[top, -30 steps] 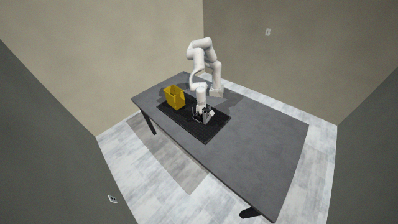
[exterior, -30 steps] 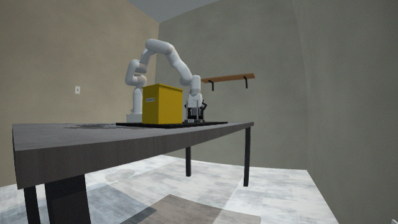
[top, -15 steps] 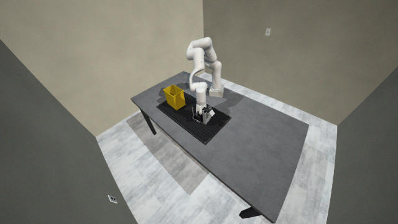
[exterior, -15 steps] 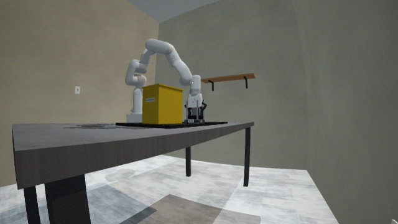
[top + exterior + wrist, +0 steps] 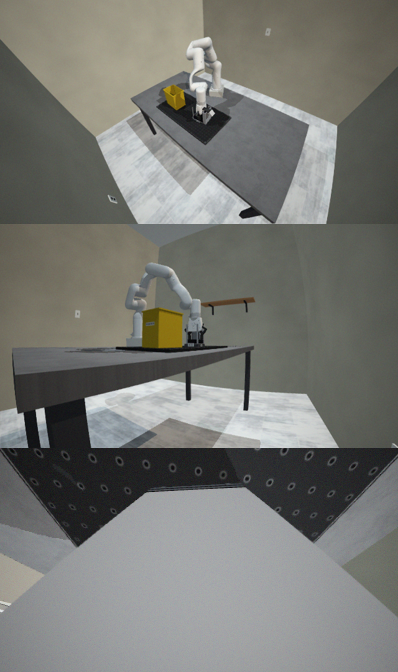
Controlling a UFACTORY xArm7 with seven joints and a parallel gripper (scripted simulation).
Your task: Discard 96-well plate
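The black 96-well plate lies 10 mm below my hand. Round my hand: yellow plastics bin W1 (50 mm behind, 360 mm to the right, 40 mm above).
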